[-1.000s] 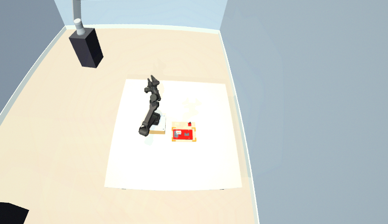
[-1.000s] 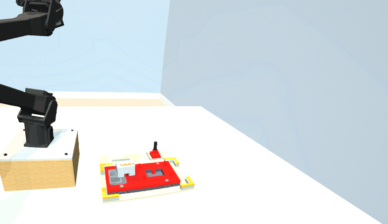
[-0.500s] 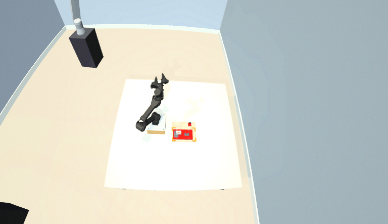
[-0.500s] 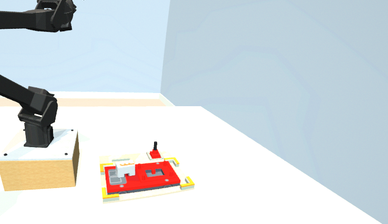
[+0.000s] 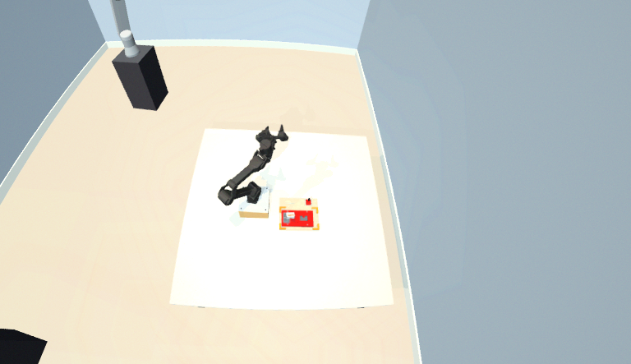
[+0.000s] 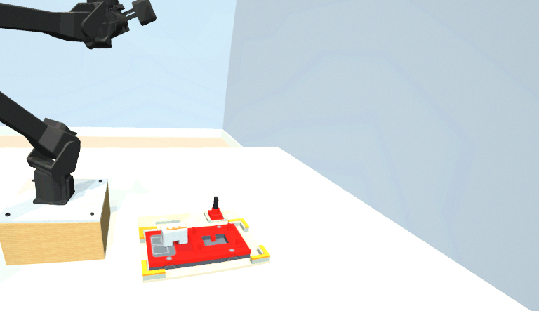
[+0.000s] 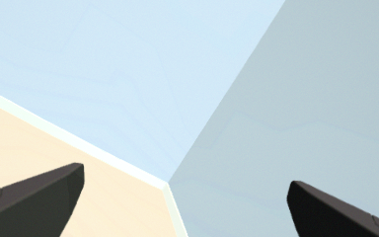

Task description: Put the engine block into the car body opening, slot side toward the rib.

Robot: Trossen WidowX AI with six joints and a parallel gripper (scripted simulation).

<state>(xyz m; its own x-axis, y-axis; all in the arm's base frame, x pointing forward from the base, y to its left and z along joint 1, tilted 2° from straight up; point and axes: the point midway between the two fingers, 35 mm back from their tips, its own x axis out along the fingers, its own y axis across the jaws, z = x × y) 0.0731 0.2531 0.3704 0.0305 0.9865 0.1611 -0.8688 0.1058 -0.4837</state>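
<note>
The engine block lies 160 mm ahead of my gripper tip, 340 mm to the right of it and 430 mm below it.
</note>
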